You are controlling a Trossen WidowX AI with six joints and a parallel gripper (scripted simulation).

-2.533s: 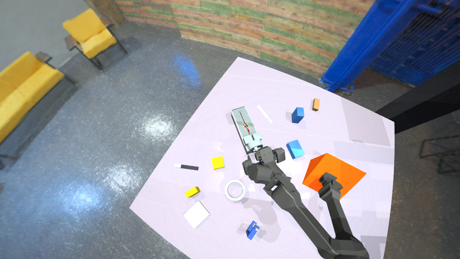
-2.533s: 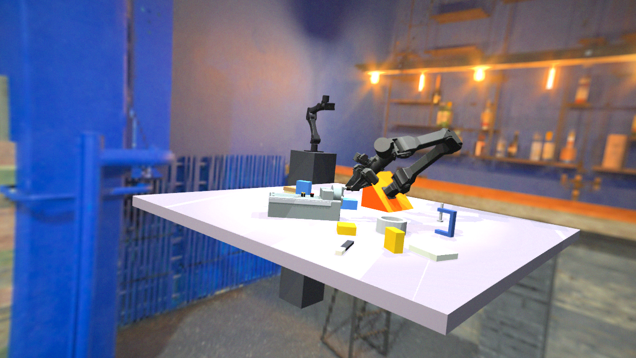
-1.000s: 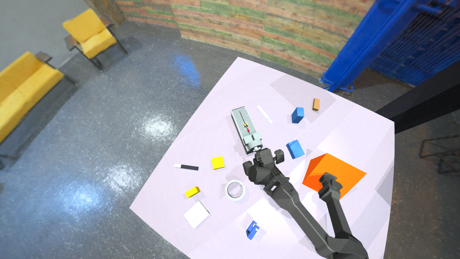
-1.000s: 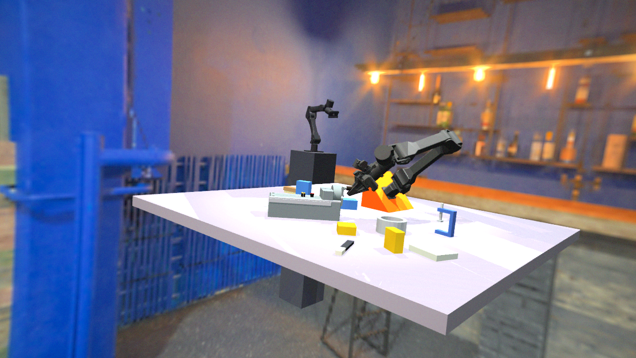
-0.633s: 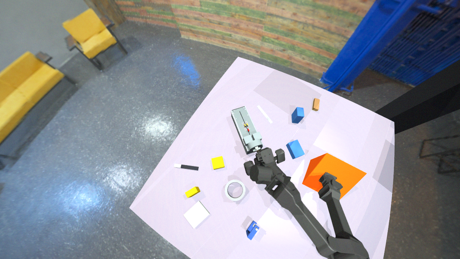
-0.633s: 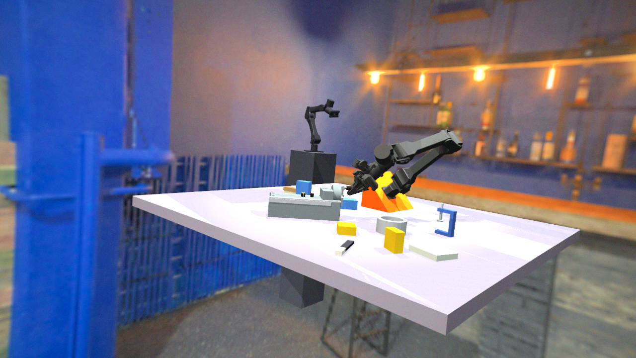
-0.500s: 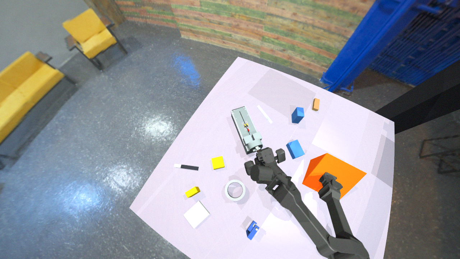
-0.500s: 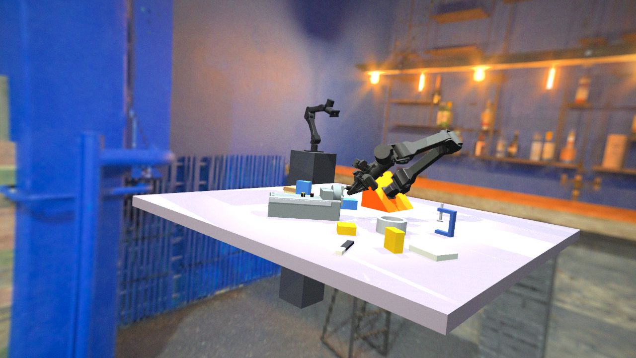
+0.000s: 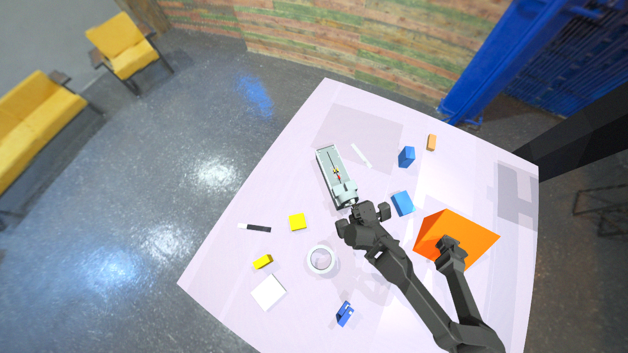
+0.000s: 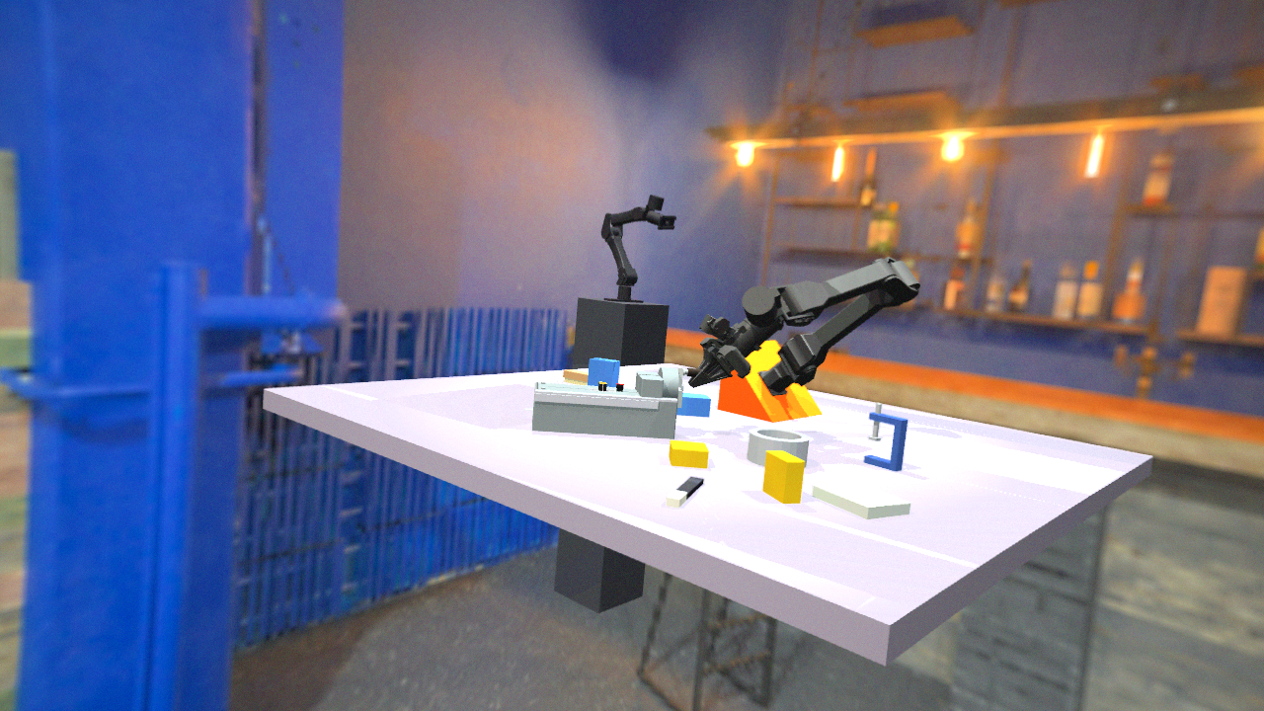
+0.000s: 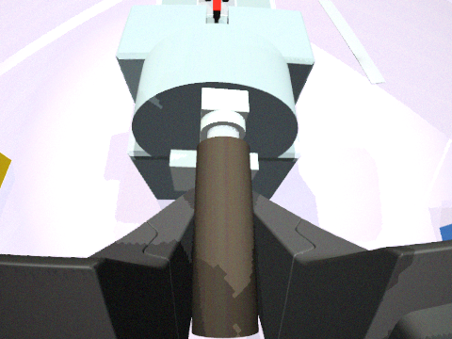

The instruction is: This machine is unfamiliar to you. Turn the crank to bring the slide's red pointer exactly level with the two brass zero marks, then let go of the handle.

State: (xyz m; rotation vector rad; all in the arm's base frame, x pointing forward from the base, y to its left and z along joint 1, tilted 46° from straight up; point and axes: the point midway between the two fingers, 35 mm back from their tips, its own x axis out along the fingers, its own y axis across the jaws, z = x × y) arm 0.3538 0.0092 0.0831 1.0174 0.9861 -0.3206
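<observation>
Now: gripper tip 10 cm short of the red pointer, 9 cm to the left of it and 1 cm above it. The rest, counted from my gripper tip: brown crank handle: 1 cm behind, 1 cm to the left, 2 cm above; metal strip: 7 cm ahead, 27 cm to the right, 9 cm below; blue clamp: 14 cm behind, 33 cm to the left, 4 cm below.
</observation>
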